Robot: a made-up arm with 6 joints.
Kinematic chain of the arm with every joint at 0, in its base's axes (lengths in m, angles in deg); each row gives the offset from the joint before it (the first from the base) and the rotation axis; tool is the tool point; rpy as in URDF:
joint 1: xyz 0.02 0 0.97 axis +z
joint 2: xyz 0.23 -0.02 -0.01 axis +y
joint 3: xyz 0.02 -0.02 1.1 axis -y
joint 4: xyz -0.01 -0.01 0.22 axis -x
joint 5: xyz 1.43 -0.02 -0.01 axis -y
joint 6: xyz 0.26 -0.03 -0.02 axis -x
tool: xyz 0 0.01 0.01 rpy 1.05 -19.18 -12.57
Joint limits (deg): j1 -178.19..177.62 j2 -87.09..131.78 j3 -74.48..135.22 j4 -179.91..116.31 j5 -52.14..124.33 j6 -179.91..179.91
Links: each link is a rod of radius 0.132 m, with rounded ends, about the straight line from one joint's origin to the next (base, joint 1, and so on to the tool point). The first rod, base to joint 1, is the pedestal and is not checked.
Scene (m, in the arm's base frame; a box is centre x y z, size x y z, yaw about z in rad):
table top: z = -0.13
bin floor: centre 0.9 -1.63 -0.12 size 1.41 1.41 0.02 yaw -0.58
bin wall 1: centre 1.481 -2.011 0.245 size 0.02 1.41 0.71 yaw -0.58
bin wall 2: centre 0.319 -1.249 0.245 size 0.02 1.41 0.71 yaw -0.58
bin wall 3: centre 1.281 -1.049 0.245 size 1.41 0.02 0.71 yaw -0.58
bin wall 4: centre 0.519 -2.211 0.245 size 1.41 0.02 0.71 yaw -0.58
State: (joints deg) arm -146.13 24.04 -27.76 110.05 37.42 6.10
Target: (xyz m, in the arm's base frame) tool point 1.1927 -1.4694 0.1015
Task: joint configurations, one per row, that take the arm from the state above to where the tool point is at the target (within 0.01 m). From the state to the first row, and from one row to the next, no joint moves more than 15 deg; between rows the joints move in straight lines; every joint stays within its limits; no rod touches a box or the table.
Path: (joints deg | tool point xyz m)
1: -133.17 22.97 -27.49 110.03 39.05 6.01 | -1.1895 -1.4352 0.8405
2: -120.21 21.91 -27.22 110.01 40.68 5.93 | -0.8334 -1.6750 0.8788
3: -107.25 20.84 -26.95 109.99 42.31 5.84 | -0.4314 -1.8270 0.9176
4: -94.29 19.78 -26.68 109.98 43.94 5.76 | -0.0049 -1.8828 0.9563
5: -81.33 18.71 -26.41 109.96 45.56 5.67 | 0.4230 -1.8394 0.9954
6: -68.37 17.64 -26.14 109.94 47.19 5.59 | 0.8295 -1.6991 1.0346
7: -55.41 16.58 -25.88 109.92 48.82 5.50 | 1.1925 -1.4694 1.0734
8: -55.14 29.51 -22.44 109.18 46.02 5.59 | 1.2292 -1.5209 0.7648
9: -54.87 42.44 -19.00 108.44 43.21 5.67 | 1.2305 -1.5222 0.4367
10: -54.61 55.38 -15.57 107.71 40.41 5.76 | 1.1925 -1.4694 0.1014

